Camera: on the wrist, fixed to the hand. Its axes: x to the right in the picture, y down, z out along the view.
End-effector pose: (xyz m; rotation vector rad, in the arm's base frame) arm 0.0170 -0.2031 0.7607 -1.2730 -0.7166 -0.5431
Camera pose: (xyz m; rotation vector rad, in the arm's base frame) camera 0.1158 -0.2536 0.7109 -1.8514 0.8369 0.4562
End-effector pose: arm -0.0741 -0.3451 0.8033 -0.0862 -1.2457 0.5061
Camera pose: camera -0.0298 -0.2359 0.7731 -1.7218 -0.8097 1.3611
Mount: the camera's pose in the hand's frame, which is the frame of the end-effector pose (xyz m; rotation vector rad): 0.0283 0.0927 -0.0735 -0.6376 0.2589 1.6076
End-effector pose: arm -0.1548 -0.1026 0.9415 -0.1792 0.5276 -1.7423
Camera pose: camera -0.1087 -0.1253 0.8312 0.0552 1.0054 0.0026
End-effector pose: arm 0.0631 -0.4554 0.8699 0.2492 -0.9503 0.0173
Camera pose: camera 0.1271 -0.3520 0.8708 -1.1213 -0.6357 1.1680
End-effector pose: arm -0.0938 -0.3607 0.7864 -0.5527 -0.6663 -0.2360
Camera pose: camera 0.0011 -0.3254 0.7190 -1.4659 0.2668 1.0158
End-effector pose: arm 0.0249 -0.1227 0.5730 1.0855 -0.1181 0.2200
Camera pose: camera 0.0297 -0.0127 0.6247 0.0957 -0.7630 1.6281
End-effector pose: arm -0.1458 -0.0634 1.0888 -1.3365 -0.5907 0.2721
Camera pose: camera -0.0689 -0.0887 0.9981 -2.1833 0.8339 1.2402
